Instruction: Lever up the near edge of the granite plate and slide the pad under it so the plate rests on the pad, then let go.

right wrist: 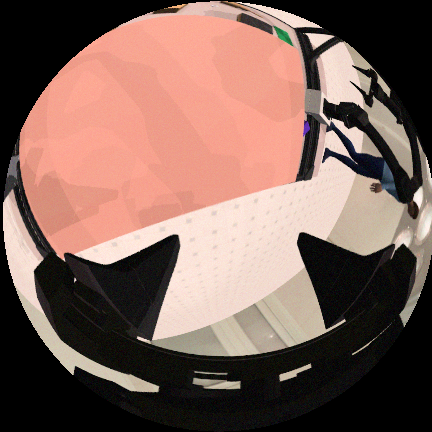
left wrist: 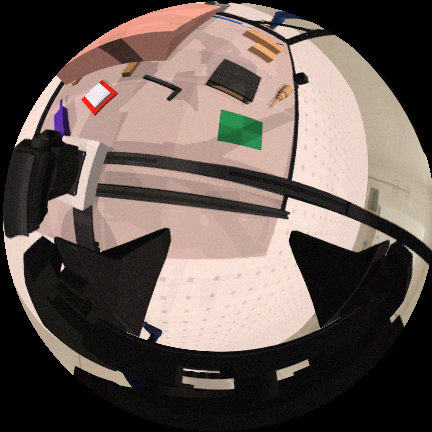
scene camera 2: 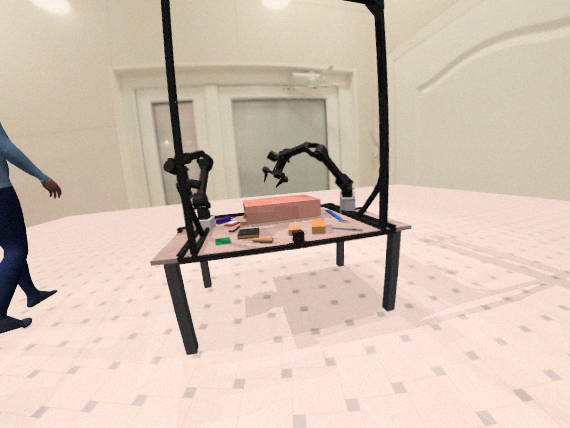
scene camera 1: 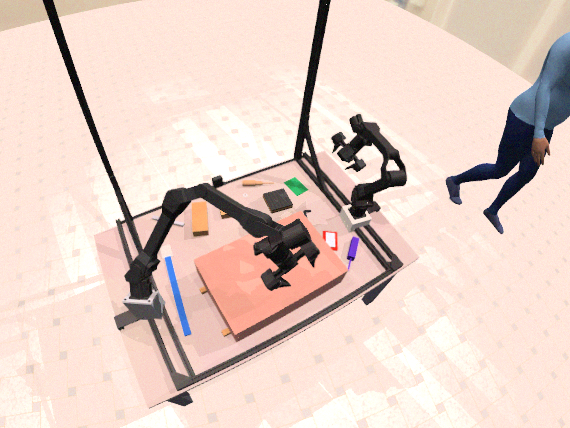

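Pixels of known places: left gripper, fingertip midpoint: point(left wrist: 232, 235) point(scene camera 1: 339, 161); right gripper, fingertip midpoint: point(right wrist: 241, 239) point(scene camera 2: 270, 185) point(scene camera 1: 301, 276); left arm's base, origin of the base link: point(right wrist: 326, 108) point(left wrist: 67, 169) point(scene camera 2: 204, 218) point(scene camera 1: 357, 212); right arm's base, origin of the base link: point(scene camera 2: 347, 193) point(scene camera 1: 141, 295).
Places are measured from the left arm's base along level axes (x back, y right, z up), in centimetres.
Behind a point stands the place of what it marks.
The granite plate point(scene camera 1: 235, 280) @(x -58.9, y -17.6, z 5.7 cm) point(scene camera 2: 280, 211) @(x -45.8, y -0.3, z 0.8 cm) point(left wrist: 145, 30) point(right wrist: 165, 115) @(x -43.9, y -18.9, z 5.7 cm) is a large, thick salmon slab. It lies level, with ends of wooden strips point(scene camera 1: 226, 332) point(left wrist: 131, 69) showing at its underside. A dark ribbed block point(scene camera 1: 277, 200) @(x -29.6, y 18.9, z -4.1 cm) point(scene camera 2: 248, 233) @(x -29.6, y 23.8, z -4.1 cm) point(left wrist: 236, 79) @(x -27.9, y 19.8, z -4.1 cm), which looks like the pad, lies flat on the table apart from the plate. My right gripper point(scene camera 1: 300, 275) @(x -39.9, y -26.7, z 15.1 cm) point(scene camera 2: 272, 183) @(x -39.9, y -26.7, z 15.1 cm) point(right wrist: 241, 239) @(x -39.9, y -26.7, z 15.1 cm) is open and empty, above the plate and not touching it. My left gripper point(scene camera 1: 341, 160) @(x -0.9, y 21.6, z 10.8 cm) point(left wrist: 232, 235) @(x -0.9, y 21.6, z 10.8 cm) is open and empty, raised high beyond the table's side, away from both.
A blue bar point(scene camera 1: 177, 295) @(x -80.2, y -12.3, z -5.7 cm) point(scene camera 2: 334, 215) @(x -80.0, y -7.5, z -5.7 cm) lies left of the plate in scene camera 1. A green sheet point(scene camera 1: 296, 186) @(x -17.3, y 26.1, z -6.1 cm) point(left wrist: 240, 130) @(x -16.9, y 26.1, z -6.2 cm), wooden block point(scene camera 1: 200, 218) @(x -64.3, y 17.4, z -2.5 cm), red-framed card point(scene camera 1: 330, 240) @(x -15.4, y -6.9, z -4.9 cm), purple tool point(scene camera 1: 353, 248) @(x -8.5, y -14.3, z -3.4 cm) and black L-shaped tool point(left wrist: 162, 85) @(x -19.8, y 7.5, z -5.9 cm) lie around it. Black frame posts point(scene camera 1: 314, 75) @(x -9.8, y 41.5, z 43.4 cm) rise beside the table.
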